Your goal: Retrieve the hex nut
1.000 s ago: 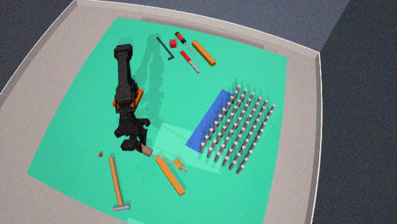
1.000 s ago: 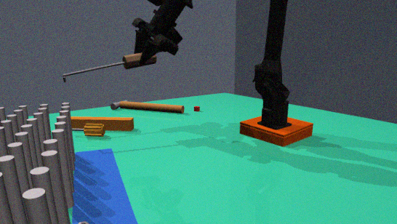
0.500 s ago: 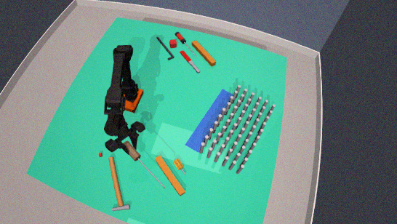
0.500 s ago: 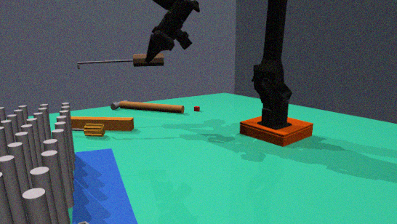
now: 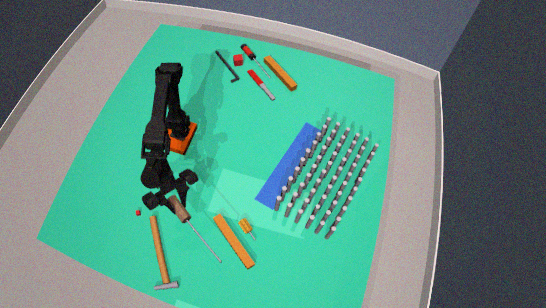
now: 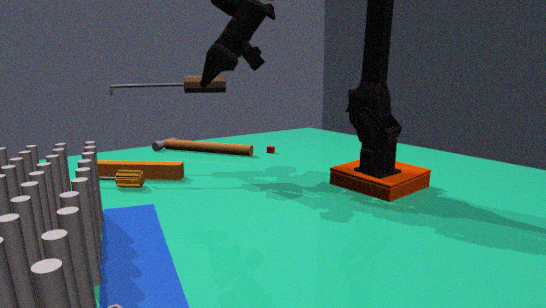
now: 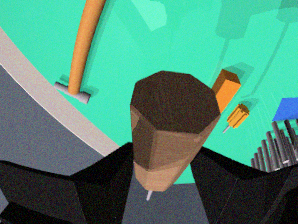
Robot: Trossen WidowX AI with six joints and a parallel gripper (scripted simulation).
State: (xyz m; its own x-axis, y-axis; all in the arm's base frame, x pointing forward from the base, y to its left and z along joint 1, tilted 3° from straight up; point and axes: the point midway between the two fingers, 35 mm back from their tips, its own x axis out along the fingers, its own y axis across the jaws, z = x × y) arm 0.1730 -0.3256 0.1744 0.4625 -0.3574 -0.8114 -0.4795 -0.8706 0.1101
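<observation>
Now: gripper tip 9 cm short of the hook tool and 5 cm to the left of it. Round my gripper tip: yellow-handled tool: 20 cm ahead, 8 cm to the left, 17 cm below; blue taped strip: 26 cm ahead, 39 cm to the left, 18 cm below; red cube: 20 cm behind, 4 cm to the right, 17 cm below.
</observation>
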